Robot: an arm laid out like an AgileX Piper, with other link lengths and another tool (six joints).
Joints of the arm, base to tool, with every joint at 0 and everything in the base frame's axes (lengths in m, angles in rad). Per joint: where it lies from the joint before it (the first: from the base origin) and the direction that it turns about. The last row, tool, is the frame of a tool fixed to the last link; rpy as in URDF.
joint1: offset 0 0 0.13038 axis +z
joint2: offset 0 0 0 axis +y
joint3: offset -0.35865 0 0.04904 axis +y
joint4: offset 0.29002 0 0.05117 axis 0.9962 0 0.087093
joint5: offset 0 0 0 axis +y
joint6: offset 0.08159 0 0.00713 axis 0.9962 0 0.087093
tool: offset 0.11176 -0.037 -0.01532 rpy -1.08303 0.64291 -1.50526
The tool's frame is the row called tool.
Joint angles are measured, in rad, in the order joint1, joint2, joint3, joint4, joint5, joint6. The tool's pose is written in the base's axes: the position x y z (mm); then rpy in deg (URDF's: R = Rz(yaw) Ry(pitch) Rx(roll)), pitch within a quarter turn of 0, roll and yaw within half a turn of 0. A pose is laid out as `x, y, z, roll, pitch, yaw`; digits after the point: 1 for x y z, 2 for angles.
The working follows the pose.
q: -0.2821 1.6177 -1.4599 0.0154 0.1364 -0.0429
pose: 511.4, -187.0, 428.4, -82.75, 34.58, -114.36
Where each joint sits with the arm in this pose, in the base's axes (m; each line is computed from the numbers above, not from the rounded line before):
joint1: 0.0000 0.0000 0.1304
joint2: 0.0000 0.0000 0.1304
joint3: 0.0632 -0.0183 0.4863
joint4: 0.3460 -0.1003 0.4913
joint5: 0.3460 -0.1003 0.4913
joint6: 0.4231 -0.1224 0.4745
the tool: 0.5114 -0.1870 0.4284

